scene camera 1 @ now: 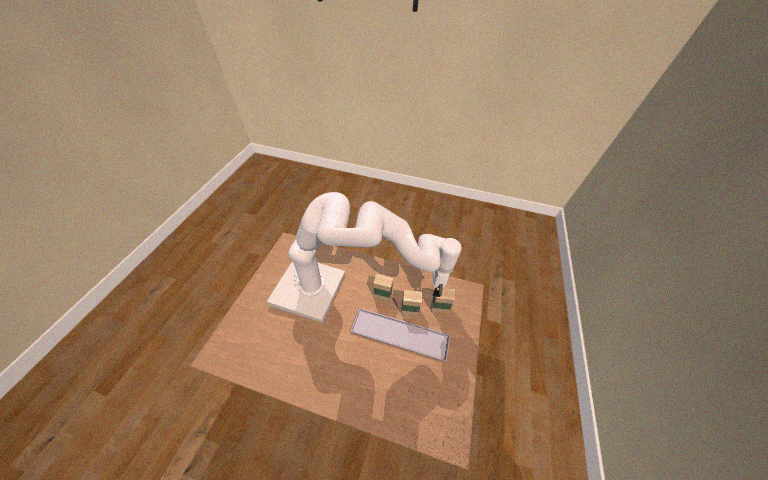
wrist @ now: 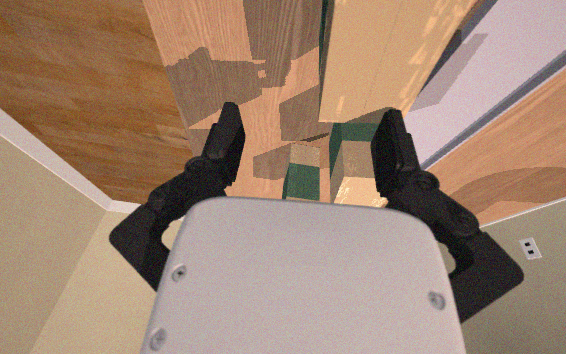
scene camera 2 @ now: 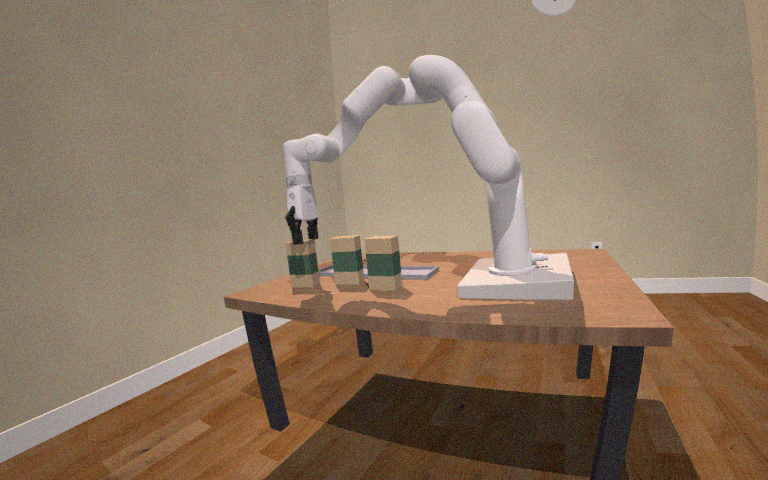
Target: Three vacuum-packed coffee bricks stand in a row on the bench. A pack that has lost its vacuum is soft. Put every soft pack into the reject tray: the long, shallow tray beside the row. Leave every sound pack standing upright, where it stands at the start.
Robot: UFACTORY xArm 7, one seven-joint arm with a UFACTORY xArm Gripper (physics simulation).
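Places are measured from the arm's base along level axes (x left, y back, z up), in millimetres.
Pixels of known places: gripper, between the fingertips: (scene camera 1: 436, 286) (wrist: 308, 123) (scene camera 2: 306, 241); arm's base, origin of its link: (scene camera 1: 311, 284) (scene camera 2: 512, 268).
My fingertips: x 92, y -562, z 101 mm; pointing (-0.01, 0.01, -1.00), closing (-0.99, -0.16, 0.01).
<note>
Ahead of a thing's pixels: the offset from my fingertips to its top centre. Level surfaces: height alone.
Three tan coffee bricks with green bands stand upright. The right one {dx -24, dy -44, dz +0 mm} (scene camera 1: 443, 300) (scene camera 2: 303, 266) (wrist: 385, 55) is farthest from the arm's base; the middle one {dx -74, dy +88, dz +0 mm} (scene camera 1: 411, 301) (scene camera 2: 346, 261) (wrist: 357, 162) and the left one {dx -35, dy +227, dz +0 mm} (scene camera 1: 383, 285) (scene camera 2: 383, 264) (wrist: 304, 177) stand nearer to it. Softness cannot be told by look. My gripper (scene camera 1: 438, 292) (scene camera 2: 305, 240) (wrist: 308, 123) is open and empty at about the top of the right brick. In the wrist view that brick is off towards the right finger, not centred. The long shallow reject tray {dx -195, dy +105, dz -127 mm} (scene camera 1: 399, 333) (scene camera 2: 421, 273) (wrist: 520, 30) holds no brick.
The wooden bench {dz -141 mm} (scene camera 1: 271, 350) (scene camera 2: 430, 316) carries the arm's white base plate (scene camera 1: 283, 297) (scene camera 2: 515, 288) at the opposite end from the right brick. The tray lies alongside the row. In the wrist view, the bench edge and wooden floor (wrist: 75, 90) show at the left.
</note>
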